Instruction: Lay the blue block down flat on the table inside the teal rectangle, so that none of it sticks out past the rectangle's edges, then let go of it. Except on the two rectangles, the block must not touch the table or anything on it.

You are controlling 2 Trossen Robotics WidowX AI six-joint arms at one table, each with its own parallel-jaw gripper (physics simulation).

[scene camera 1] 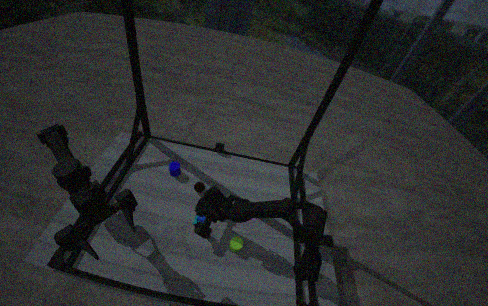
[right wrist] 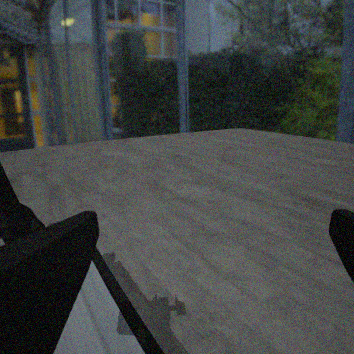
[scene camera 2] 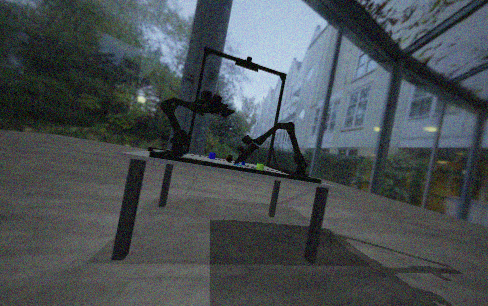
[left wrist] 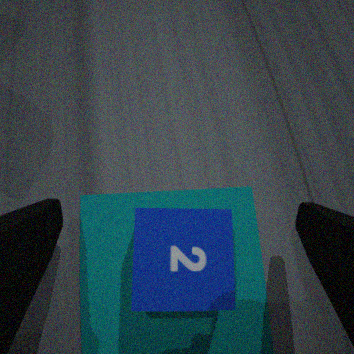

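Where they show: left gripper, fingertip midpoint: [scene camera 1: 198, 216] [scene camera 2: 234, 163] [left wrist: 181, 212]; right gripper, fingertip midpoint: [scene camera 1: 116, 244] [right wrist: 214, 222] [scene camera 2: 231, 108]; left arm's base, origin of the base link: [scene camera 1: 303, 271] [scene camera 2: 300, 174]; right arm's base, origin of the base link: [scene camera 2: 176, 152].
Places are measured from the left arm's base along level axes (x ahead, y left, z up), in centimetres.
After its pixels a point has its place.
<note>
The blue block [scene camera 1: 202, 219] {z 0.0, x 38.0, y -27.6 cm} [scene camera 2: 243, 163] [left wrist: 180, 227] {z 0.0, x 39.2, y -29.3 cm}, marked with a white 2, lies flat on the teal rectangle [scene camera 1: 196, 220] {z -1.0, x 40.1, y -27.8 cm} [left wrist: 105, 215]. In the left wrist view teal shows around the block on all sides; the rectangle's near end runs out of the picture. My left gripper [left wrist: 181, 212] {z -0.7, x 39.6, y -29.6 cm} is open, with one finger on each side of the block and a gap to each. In scene camera 1 the left arm partly hides block and rectangle. My right gripper [scene camera 1: 114, 242] {z 32.5, x 59.0, y -8.4 cm} [right wrist: 214, 222] {z 32.5, x 59.0, y -8.4 cm} is open and empty, raised at the left of scene camera 1.
A dark blue cylinder [scene camera 1: 174, 168] {z 3.5, x 50.1, y -52.9 cm} [scene camera 2: 212, 155] {z 1.1, x 51.0, y -52.1 cm} stands toward the upper left of the table in scene camera 1. A dark brown round object [scene camera 1: 199, 187] {z 2.6, x 38.5, y -42.2 cm} [scene camera 2: 229, 158] {z 1.4, x 39.3, y -41.5 cm} is close to the left arm. A lime cylinder [scene camera 1: 236, 243] {z 2.5, x 25.8, y -15.2 cm} [scene camera 2: 260, 166] {z 0.9, x 26.9, y -13.2 cm} stands below that arm. Black frame posts [scene camera 1: 134, 65] {z 42.2, x 67.4, y -78.8 cm} rise at the table's edges.
</note>
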